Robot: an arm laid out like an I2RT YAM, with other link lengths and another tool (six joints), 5 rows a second.
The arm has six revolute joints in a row. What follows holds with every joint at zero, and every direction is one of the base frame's.
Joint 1 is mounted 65.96 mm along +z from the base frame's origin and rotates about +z.
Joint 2 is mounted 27.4 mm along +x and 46.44 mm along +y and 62.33 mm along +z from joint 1 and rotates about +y.
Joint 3 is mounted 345.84 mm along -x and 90.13 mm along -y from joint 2 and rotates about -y.
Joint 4 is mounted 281.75 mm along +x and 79.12 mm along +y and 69 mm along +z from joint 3 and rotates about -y.
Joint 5 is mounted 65.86 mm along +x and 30.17 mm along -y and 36.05 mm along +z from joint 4 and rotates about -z.
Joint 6 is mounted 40.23 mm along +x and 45.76 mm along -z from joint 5 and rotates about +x.
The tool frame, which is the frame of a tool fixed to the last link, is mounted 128 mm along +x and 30 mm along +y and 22 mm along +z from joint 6; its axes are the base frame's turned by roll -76.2, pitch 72.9 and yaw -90 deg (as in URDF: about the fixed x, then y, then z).
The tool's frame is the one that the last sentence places.
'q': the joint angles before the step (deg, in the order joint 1, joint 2, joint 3, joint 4, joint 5, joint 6). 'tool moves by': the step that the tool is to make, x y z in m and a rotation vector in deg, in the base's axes. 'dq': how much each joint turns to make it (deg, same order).
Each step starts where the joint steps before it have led.
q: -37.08, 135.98, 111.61, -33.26, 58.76, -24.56
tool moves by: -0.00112, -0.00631, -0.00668, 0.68, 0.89, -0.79
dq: -0.46, 1.84, 2.53, -2.28, 0.17, 0.54
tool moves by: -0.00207, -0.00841, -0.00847, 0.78, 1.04, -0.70
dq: -0.68, 2.05, 2.63, -1.89, 0.03, 0.02
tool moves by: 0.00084, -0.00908, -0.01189, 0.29, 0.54, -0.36
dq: -0.57, 2.23, 2.05, -0.03, -0.01, -0.45
